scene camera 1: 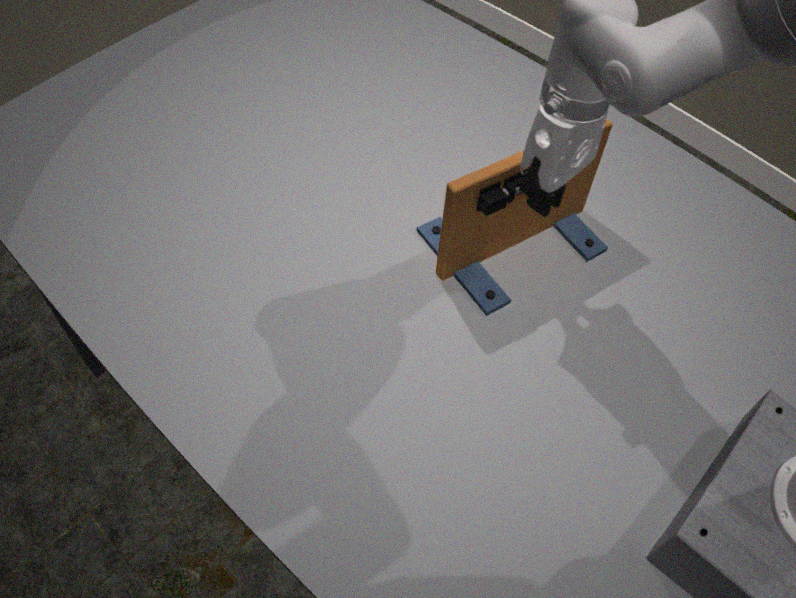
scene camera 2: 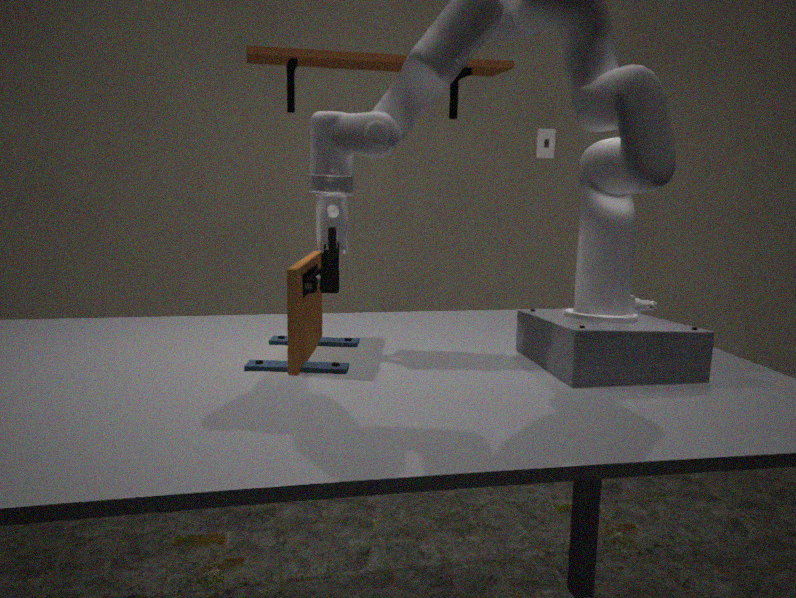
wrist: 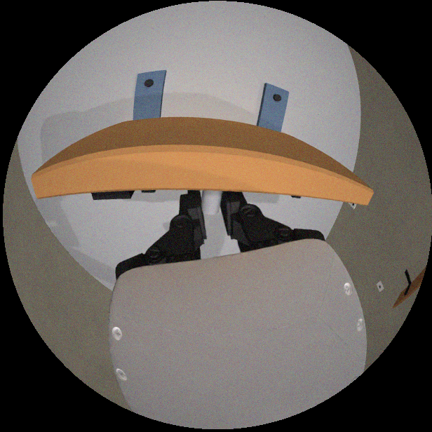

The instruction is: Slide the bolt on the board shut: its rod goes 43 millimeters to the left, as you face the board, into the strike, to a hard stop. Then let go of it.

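Frame: origin at the arm's base, x left, y back, z up, level; centimetres.
Where they show: gripper, fingertip midpoint: (scene camera 1: 542, 205) (scene camera 2: 329, 291); arm's base, origin of the base link: (scene camera 2: 600, 318).
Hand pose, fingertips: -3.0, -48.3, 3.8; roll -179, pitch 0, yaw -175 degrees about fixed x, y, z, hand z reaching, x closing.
Note:
Each offset is from my fingertips to the top centre of the thing, as dx, dy, dz. Level surfaces: height alone.
The orange board @(-1.3, -4.0, +5.7) (scene camera 1: 482, 234) (scene camera 2: 302, 328) (wrist: 200, 170) stands upright. The black strike (scene camera 1: 492, 200) (scene camera 2: 310, 283) (wrist: 112, 195) is at the left of its face. A short bit of the metal rod @(+2.0, -2.8, +2.7) (scene camera 1: 507, 192) shows beside the strike; how deep the rod sits in it cannot be told. My gripper (scene camera 1: 546, 204) (scene camera 2: 330, 283) (wrist: 208, 190) points down in front of the board, right of the strike, and is shut on the bolt's pale round knob (wrist: 211, 200), which shows between the fingers in the wrist view. The fingers hide most of the bolt in scene camera 1.
Blue feet (scene camera 1: 479, 286) (scene camera 1: 582, 238) (scene camera 2: 324, 367) (wrist: 148, 100) with dark screws carry the board on the grey table @(dz -12.0) (scene camera 1: 193, 257) (scene camera 2: 160, 450). The arm's grey base block (scene camera 1: 740, 502) (scene camera 2: 637, 360) stands on the same table. A shelf (scene camera 2: 347, 60) hangs on the wall behind.

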